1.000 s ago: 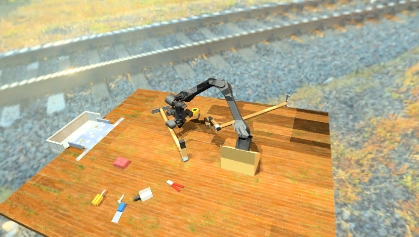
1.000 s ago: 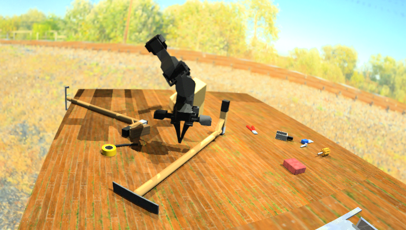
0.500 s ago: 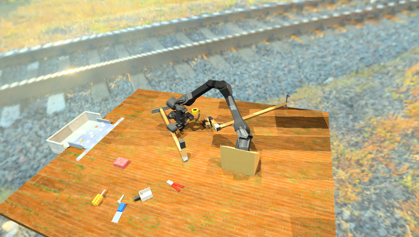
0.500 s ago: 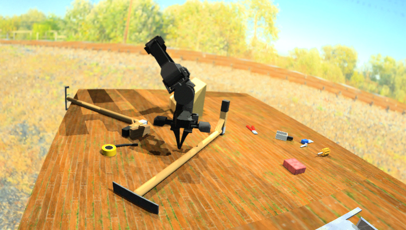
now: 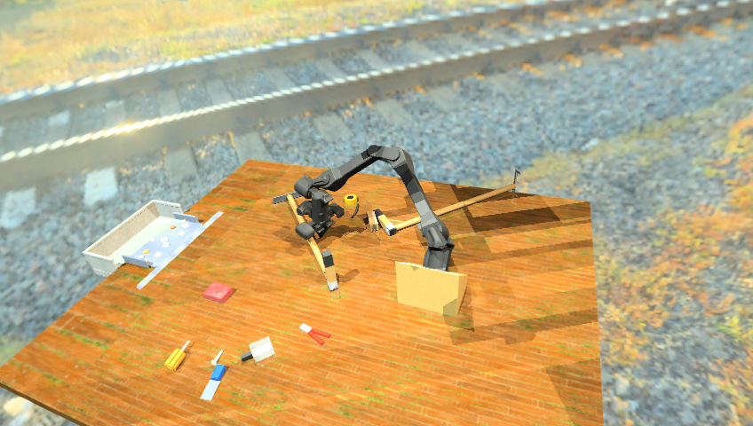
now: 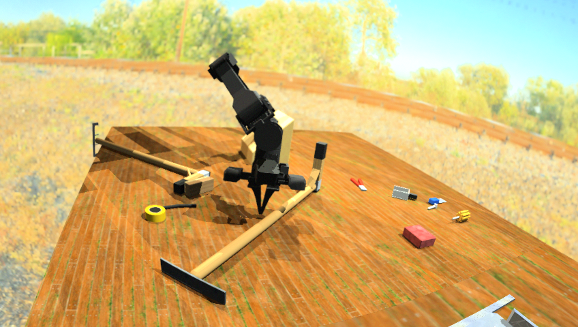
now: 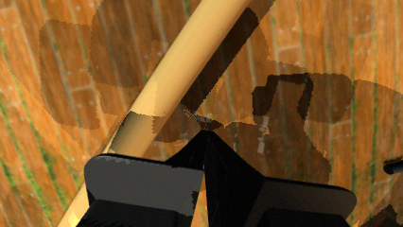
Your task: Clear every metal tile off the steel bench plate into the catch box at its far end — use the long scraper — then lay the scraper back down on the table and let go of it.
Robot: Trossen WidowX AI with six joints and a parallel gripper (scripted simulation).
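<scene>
Right now my gripper tip is 50 mm below the long scraper, 40 mm short of it and 10 mm to the right of it. Round my gripper tip: red block 360 mm to the left, 160 mm ahead; then wooden block 140 mm to the right, 140 mm behind, 10 mm above; then yellow tape roll 260 mm to the right, 10 mm ahead.
</scene>
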